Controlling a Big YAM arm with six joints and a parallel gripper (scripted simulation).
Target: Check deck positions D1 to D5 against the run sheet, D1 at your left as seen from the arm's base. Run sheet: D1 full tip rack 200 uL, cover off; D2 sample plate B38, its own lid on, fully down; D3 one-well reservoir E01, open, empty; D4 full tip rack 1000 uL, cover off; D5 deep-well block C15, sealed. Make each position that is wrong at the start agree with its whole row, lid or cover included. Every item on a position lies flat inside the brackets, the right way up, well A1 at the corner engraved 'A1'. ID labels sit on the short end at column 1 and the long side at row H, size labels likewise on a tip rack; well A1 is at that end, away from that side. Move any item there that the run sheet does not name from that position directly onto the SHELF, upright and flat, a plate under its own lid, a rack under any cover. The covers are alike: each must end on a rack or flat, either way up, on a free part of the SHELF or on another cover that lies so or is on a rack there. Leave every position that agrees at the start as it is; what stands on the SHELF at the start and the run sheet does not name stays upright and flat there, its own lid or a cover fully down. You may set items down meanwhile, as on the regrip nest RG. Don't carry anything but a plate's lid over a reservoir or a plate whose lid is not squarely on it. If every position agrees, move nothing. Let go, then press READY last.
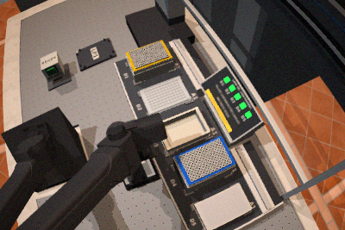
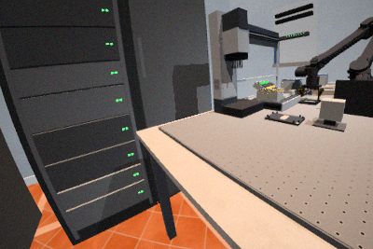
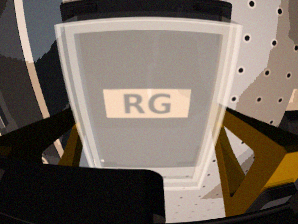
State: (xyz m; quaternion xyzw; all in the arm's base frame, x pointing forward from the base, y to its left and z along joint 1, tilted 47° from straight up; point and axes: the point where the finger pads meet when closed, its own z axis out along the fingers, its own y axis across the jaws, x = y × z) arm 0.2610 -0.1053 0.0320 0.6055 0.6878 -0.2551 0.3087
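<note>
Right now my hand is 20 mm above the black regrip nest. The rest, counted from my hand: one-well reservoir 160 mm ahead, 30 mm to the left, 30 mm above; sealed block 180 mm ahead, 220 mm to the right, 40 mm above; blue-framed tip rack 170 mm ahead, 90 mm to the right, 90 mm above.
</note>
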